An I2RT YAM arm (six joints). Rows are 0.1 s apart.
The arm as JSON. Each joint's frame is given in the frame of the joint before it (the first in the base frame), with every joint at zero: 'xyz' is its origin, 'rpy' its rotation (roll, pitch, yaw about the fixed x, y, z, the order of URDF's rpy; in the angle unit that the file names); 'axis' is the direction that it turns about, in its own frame. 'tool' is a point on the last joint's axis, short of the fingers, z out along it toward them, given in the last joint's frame.
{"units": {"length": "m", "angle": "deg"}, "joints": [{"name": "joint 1", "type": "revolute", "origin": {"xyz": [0.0, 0.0, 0.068], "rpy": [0.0, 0.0, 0.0]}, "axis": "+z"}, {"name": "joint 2", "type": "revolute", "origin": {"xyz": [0.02, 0.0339, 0.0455], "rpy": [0.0, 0.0, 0.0]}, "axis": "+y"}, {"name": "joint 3", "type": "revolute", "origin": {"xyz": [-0.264, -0.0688, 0.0], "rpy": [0.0, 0.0, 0.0]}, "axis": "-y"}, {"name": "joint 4", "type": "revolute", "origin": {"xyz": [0.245, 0.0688, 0.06], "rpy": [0.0, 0.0, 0.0]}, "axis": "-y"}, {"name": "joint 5", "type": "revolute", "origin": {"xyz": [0.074, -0.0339, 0.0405], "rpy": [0.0, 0.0, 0.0]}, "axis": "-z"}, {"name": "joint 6", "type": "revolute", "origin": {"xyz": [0.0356, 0.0, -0.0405], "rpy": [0.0, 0.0, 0.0]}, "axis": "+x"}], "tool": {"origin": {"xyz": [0.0, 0.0, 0.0], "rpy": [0.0, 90.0, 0.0]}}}
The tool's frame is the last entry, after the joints.
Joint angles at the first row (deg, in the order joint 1, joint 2, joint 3, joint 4, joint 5, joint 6):
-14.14 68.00 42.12 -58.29 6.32 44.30
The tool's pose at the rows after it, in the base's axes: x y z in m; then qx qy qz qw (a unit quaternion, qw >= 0):
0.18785 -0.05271 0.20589 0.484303 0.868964 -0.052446 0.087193
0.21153 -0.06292 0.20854 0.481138 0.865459 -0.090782 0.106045
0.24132 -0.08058 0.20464 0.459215 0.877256 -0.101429 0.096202
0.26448 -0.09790 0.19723 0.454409 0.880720 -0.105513 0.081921
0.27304 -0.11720 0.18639 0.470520 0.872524 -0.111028 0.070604
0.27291 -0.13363 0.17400 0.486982 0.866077 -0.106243 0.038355
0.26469 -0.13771 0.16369 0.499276 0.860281 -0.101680 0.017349
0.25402 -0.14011 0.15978 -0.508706 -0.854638 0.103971 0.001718
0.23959 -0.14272 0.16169 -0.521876 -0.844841 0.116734 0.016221
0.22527 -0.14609 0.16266 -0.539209 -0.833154 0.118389 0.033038
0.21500 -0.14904 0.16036 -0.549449 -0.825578 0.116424 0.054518
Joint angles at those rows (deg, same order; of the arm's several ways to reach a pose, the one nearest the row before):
-14.15 70.52 45.70 -57.01 8.37 43.51
-14.47 76.09 49.97 -54.55 13.12 42.60
-16.59 84.30 55.79 -52.70 13.51 37.63
-18.64 91.28 60.81 -51.91 13.37 35.05
-21.62 95.61 62.88 -50.58 13.59 34.26
-24.63 99.20 64.16 -51.52 12.51 33.69
-26.09 99.80 62.41 -51.42 11.78 34.05
-27.43 99.28 60.81 -52.43 11.90 34.19
-29.10 97.44 59.07 -54.14 13.31 34.60
-31.19 95.91 57.52 -55.89 13.47 35.13
-32.94 95.63 56.53 -57.45 13.27 35.11

